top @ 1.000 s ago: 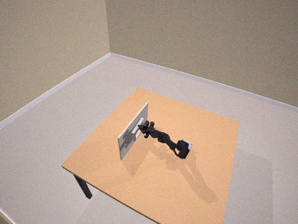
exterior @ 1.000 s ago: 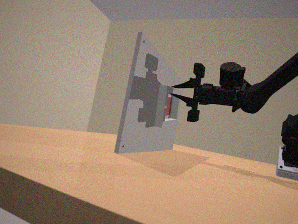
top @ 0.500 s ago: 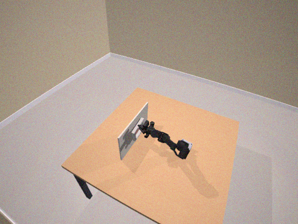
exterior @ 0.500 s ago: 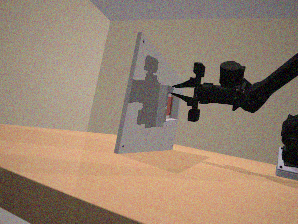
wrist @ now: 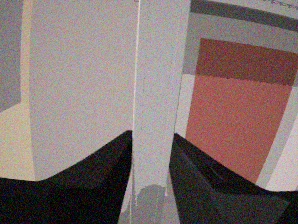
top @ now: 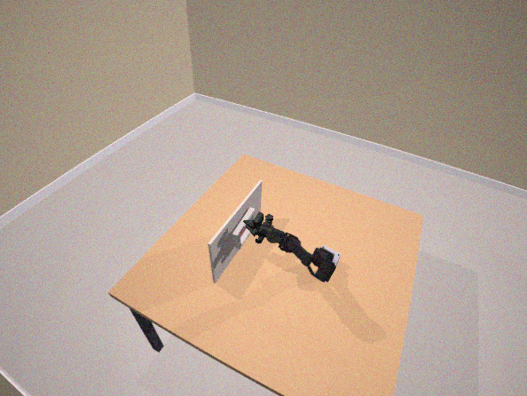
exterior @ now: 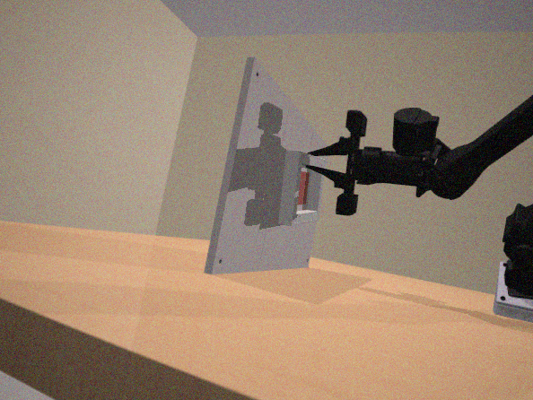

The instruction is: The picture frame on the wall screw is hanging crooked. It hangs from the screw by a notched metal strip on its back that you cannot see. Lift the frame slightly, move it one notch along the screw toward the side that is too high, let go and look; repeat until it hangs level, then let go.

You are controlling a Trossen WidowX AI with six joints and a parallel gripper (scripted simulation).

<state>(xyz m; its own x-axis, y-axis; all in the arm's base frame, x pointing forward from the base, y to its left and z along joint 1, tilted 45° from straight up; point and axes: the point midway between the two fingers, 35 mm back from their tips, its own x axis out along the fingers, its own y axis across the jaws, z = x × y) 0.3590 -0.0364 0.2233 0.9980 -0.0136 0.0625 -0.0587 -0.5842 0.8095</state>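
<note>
My gripper tip is 10 mm short of the picture frame, 10 mm to the left of it and 50 mm above it. Round my gripper tip: grey wall panel 20 mm ahead, 10 mm to the left, 70 mm below.
</note>
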